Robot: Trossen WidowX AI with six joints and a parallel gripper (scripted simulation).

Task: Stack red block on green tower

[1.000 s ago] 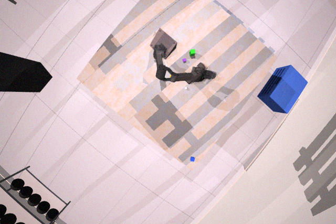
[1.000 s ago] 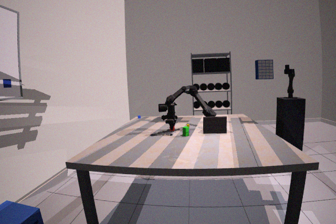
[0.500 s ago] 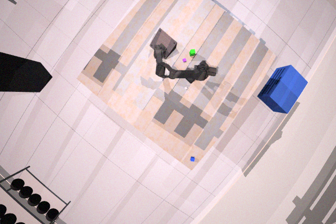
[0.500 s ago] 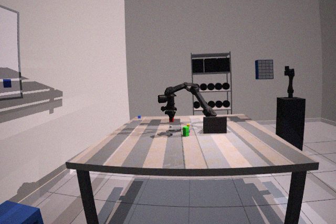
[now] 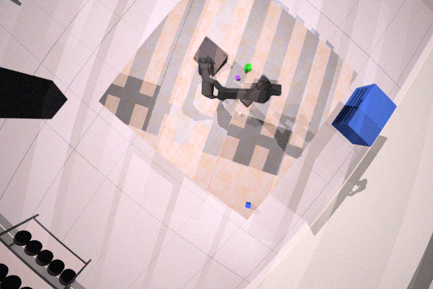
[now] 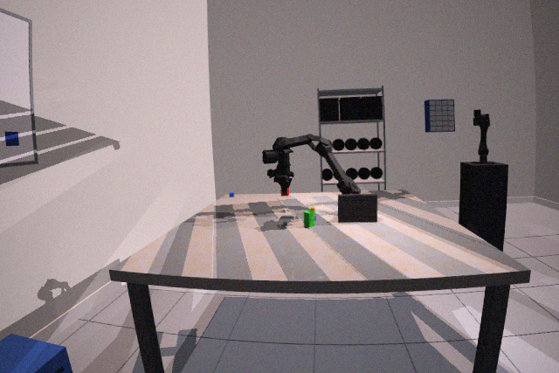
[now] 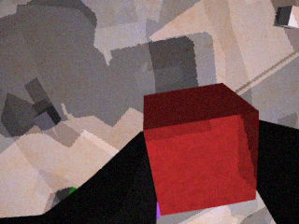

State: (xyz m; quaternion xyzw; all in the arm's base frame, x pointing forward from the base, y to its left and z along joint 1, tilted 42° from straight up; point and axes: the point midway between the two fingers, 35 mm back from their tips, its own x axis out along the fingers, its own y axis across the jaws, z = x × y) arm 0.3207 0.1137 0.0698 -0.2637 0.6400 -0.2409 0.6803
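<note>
Now: gripper tip 14 cm past the purple block, 3 cm to the right of it and 11 cm above it. The rest, counted from my gripper tip: white block 4 cm ahead, 12 cm to the right, 12 cm below; yellow block 12 cm behind, 13 cm to the right, 11 cm below; red block 1 cm above.
</note>
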